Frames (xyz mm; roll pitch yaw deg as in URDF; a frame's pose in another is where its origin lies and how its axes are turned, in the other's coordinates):
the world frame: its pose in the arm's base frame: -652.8 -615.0 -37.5 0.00 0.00 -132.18
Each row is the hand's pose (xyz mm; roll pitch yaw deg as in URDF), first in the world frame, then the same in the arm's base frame.
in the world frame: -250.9 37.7 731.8 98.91 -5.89 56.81
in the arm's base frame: -456.4 -454.4 694.3 98.91 -5.89 -75.37
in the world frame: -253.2 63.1 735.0 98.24 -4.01 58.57
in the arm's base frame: -436.0 -469.7 697.5 98.24 -4.01 -73.61
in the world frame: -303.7 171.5 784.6 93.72 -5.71 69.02
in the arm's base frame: -321.8 -505.1 747.1 93.72 -5.71 -63.16
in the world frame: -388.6 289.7 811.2 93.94 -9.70 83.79
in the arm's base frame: -177.2 -521.6 773.7 93.94 -9.70 -48.39
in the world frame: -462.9 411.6 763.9 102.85 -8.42 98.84
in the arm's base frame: -37.0 -548.3 726.4 102.85 -8.42 -33.34
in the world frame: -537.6 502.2 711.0 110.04 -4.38 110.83
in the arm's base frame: 80.3 -553.8 673.5 110.04 -4.38 -21.35
